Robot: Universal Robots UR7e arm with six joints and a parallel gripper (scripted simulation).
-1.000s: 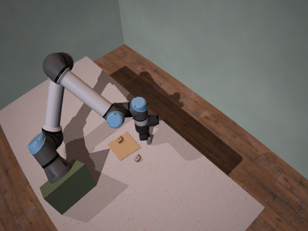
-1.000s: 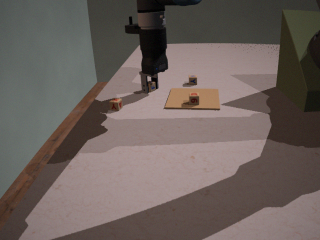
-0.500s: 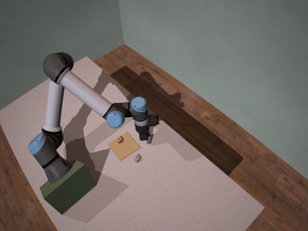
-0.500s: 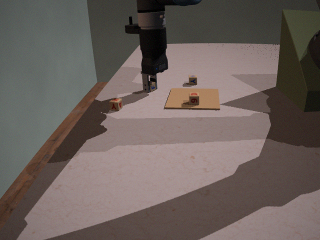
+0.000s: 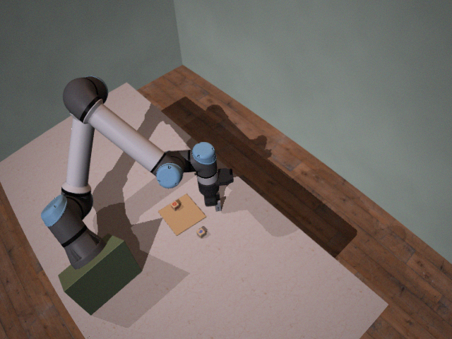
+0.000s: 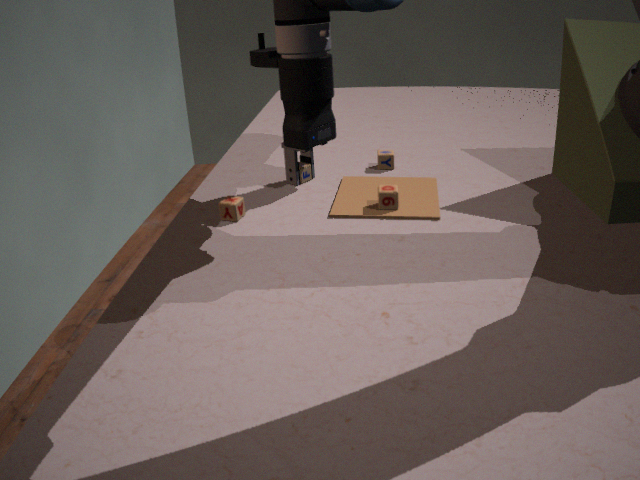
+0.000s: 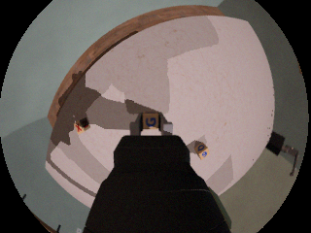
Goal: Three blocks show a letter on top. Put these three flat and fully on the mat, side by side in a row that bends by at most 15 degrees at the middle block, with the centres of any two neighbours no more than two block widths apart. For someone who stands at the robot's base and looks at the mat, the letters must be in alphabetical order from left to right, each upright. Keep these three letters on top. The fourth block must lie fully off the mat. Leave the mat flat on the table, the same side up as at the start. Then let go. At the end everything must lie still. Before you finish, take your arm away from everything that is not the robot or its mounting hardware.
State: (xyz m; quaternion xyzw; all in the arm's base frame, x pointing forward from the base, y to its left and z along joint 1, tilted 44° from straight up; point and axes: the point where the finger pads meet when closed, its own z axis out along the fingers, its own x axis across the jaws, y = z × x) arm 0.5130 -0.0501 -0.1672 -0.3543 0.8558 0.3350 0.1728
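Now: the tan mat 12 cm behind my hand, 9 cm to the left of it and 2 cm below it.
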